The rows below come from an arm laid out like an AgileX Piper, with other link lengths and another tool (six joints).
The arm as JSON. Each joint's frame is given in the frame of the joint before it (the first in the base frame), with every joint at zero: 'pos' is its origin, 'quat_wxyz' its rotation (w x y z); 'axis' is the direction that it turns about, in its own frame. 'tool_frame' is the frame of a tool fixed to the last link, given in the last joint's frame.
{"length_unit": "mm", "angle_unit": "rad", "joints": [
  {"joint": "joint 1", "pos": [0.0, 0.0, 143.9], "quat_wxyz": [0.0, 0.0, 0.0, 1.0], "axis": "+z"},
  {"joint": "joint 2", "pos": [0.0, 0.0, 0.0], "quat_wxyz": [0.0, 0.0, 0.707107, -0.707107], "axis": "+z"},
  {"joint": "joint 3", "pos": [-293.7, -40.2, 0.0], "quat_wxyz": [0.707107, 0.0, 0.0, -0.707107], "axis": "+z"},
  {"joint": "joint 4", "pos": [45.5, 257.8, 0.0], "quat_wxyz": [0.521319, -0.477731, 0.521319, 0.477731], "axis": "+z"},
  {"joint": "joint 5", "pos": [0.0, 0.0, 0.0], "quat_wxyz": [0.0, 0.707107, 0.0, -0.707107], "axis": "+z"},
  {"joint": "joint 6", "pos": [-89.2, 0.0, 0.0], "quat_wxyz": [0.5, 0.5, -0.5, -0.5], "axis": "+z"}
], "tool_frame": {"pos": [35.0, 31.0, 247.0], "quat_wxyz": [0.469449, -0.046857, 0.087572, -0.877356]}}
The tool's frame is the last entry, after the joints.
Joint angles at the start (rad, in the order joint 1, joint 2, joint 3, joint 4, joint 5, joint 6): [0.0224, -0.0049, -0.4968, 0.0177, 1.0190, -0.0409]
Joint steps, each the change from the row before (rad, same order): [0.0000, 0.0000, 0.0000, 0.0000, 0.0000, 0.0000]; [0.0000, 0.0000, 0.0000, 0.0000, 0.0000, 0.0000]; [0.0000, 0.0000, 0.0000, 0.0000, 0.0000, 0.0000]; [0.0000, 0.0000, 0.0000, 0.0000, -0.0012, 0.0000]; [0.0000, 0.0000, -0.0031, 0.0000, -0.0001, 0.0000]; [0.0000, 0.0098, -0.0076, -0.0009, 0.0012, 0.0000]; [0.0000, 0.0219, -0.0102, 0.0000, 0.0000, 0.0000]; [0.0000, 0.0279, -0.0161, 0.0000, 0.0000, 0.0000]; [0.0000, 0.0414, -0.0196, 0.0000, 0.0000, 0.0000]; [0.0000, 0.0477, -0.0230, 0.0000, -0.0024, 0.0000]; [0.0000, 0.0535, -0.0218, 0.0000, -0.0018, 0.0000]
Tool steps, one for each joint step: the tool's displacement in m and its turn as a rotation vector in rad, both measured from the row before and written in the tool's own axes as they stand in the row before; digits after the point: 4 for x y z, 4 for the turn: [0.0000, 0.0000, 0.0000, 0.0000, 0.0000, 0.0000]; [0.0000, 0.0000, 0.0000, 0.0000, 0.0000, 0.0000]; [0.0000, 0.0000, 0.0000, 0.0000, 0.0000, 0.0000]; [0.0002, -0.0003, 0.0000, 0.0010, 0.0007, 0.0001]; [0.0008, -0.0010, -0.0008, 0.0026, 0.0018, 0.0003]; [0.0010, -0.0009, -0.0006, -0.0032, -0.0013, -0.0007]; [0.0005, -0.0008, 0.0004, -0.0095, -0.0067, -0.0012]; [0.0015, -0.0021, -0.0003, -0.0096, -0.0068, -0.0012]; [0.0012, -0.0018, 0.0009, -0.0177, -0.0125, -0.0022]; [0.0020, -0.0030, 0.0012, -0.0182, -0.0128, -0.0022]; [0.0010, -0.0019, 0.0028, -0.0243, -0.0171, -0.0030]
